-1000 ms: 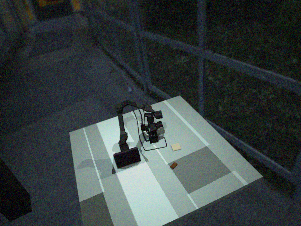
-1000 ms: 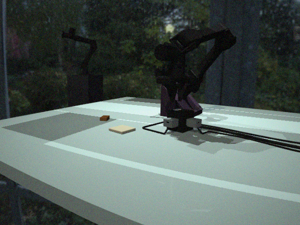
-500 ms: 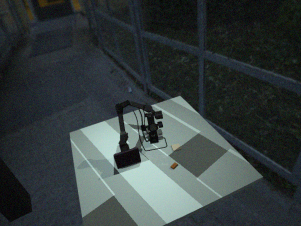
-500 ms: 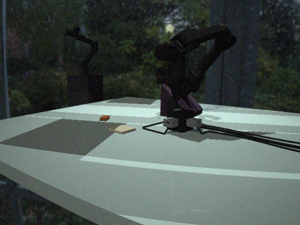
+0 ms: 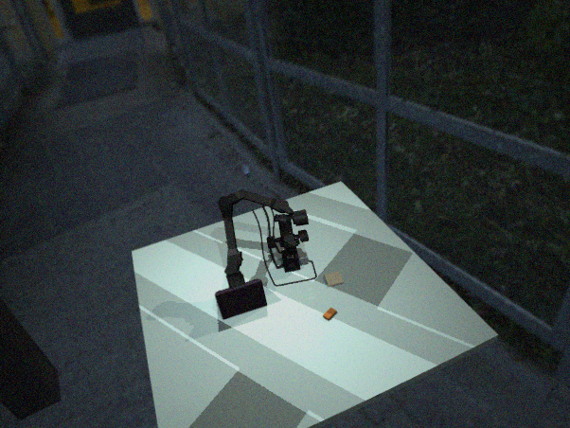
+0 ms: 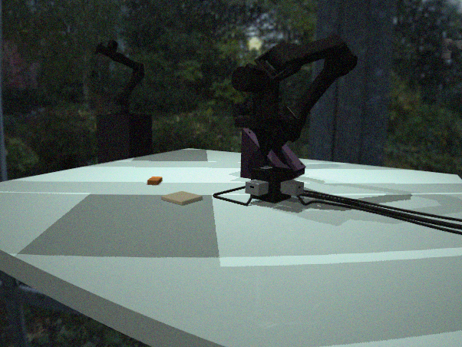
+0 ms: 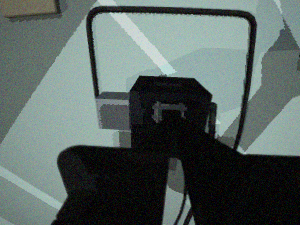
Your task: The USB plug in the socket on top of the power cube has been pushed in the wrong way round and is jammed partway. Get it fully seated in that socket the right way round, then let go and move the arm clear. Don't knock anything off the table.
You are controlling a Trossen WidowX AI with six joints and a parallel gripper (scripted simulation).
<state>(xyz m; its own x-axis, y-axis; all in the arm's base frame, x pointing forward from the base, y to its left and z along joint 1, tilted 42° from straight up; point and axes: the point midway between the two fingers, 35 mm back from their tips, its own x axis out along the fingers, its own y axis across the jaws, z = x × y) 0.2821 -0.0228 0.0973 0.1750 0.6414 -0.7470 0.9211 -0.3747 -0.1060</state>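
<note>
Now: gripper tip 40 mm above the USB socket and 10 mm to the right of it. From my gripper tip the other things lie so: USB plug: 20 mm below; small orange block: 340 mm to the right, 100 mm below, 10 mm behind; beige pad: 180 mm to the right, 120 mm ahead, 100 mm below.
</note>
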